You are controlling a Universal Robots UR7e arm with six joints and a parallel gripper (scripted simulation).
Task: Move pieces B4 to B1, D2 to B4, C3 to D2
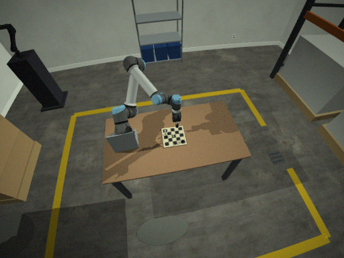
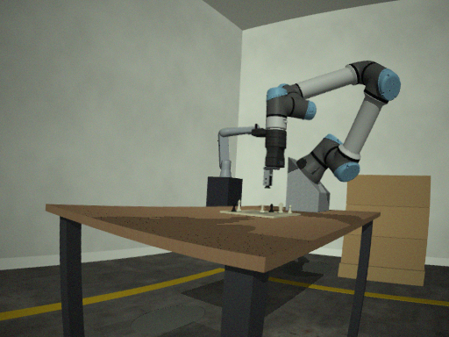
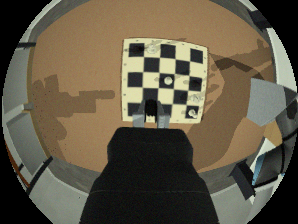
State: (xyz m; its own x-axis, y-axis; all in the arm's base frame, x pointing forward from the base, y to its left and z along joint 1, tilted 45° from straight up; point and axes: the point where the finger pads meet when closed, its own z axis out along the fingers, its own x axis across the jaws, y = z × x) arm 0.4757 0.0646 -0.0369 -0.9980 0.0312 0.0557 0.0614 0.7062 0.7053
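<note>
The chessboard lies 120 mm below my hand, 40 mm to the right of it and 40 mm behind it. Round my hand: black piece 10 mm below; then white piece 110 mm behind, 100 mm below.
</note>
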